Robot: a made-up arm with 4 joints.
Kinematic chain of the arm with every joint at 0, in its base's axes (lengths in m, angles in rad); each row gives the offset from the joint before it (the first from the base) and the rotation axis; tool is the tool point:
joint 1: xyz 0 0 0.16 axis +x
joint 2: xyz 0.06 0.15 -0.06 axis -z
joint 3: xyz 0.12 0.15 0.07 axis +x
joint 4: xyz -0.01 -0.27 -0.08 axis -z
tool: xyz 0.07 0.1 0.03
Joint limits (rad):
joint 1: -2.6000..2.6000
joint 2: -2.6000..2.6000
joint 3: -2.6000..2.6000
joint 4: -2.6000..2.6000
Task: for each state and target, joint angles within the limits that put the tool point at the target. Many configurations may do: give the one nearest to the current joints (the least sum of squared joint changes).
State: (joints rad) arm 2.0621 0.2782 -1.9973 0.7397
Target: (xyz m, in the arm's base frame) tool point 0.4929 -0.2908 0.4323
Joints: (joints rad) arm 1.7741 0.7253 -2.6000 1.6046
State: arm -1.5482 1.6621 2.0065 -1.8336
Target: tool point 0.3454 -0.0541 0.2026
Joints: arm -1.7032 2.1078 2.5420 -1.5288
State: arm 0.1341 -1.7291 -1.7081 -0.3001
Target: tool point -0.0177 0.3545 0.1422
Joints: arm -0.5319 -1.4890 -1.5124 -0.2096
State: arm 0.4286 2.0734 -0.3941 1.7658
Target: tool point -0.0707 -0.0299 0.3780
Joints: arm -0.1315 1.5884 -0.7769 1.5637
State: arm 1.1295 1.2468 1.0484 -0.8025
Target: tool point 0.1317 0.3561 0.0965
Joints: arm 0.4045 0.3935 1.4167 -1.6031
